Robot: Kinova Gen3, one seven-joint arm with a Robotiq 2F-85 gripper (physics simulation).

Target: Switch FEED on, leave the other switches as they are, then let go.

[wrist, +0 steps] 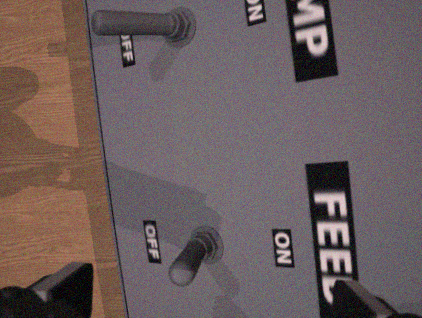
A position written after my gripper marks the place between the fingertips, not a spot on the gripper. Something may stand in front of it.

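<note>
I can see a grey panel (279, 142) here, and with it in the scene is my own gripper (211, 299).
</note>
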